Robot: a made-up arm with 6 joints. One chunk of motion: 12 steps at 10 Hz.
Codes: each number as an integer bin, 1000 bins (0 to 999) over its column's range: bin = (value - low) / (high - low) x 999, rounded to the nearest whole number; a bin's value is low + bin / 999 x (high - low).
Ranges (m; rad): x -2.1..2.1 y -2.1..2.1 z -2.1..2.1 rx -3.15..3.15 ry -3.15..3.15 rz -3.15..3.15
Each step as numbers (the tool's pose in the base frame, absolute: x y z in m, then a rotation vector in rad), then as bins.
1 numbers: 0.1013 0.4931 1.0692 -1.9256 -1.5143 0.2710
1 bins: 524 617 754 194 259 542
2 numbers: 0.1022 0.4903 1.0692 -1.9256 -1.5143 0.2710
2 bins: 524 616 754 194 259 542
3 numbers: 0.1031 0.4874 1.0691 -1.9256 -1.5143 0.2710
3 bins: 524 615 754 194 259 542
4 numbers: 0.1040 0.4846 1.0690 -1.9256 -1.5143 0.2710
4 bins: 524 615 754 194 259 542
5 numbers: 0.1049 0.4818 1.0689 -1.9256 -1.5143 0.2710
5 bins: 524 614 754 194 259 542
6 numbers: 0.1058 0.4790 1.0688 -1.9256 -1.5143 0.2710
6 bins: 525 613 754 194 259 542
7 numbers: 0.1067 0.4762 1.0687 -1.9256 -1.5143 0.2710
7 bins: 525 613 754 194 259 542
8 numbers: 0.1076 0.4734 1.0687 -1.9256 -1.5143 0.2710
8 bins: 525 612 754 194 259 542
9 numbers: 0.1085 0.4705 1.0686 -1.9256 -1.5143 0.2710
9 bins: 525 611 754 194 259 542
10 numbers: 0.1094 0.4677 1.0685 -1.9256 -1.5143 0.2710
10 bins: 526 611 754 194 259 542
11 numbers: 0.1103 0.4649 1.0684 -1.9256 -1.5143 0.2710
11 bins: 526 610 754 194 259 542
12 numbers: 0.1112 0.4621 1.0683 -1.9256 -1.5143 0.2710
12 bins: 526 609 754 194 259 542
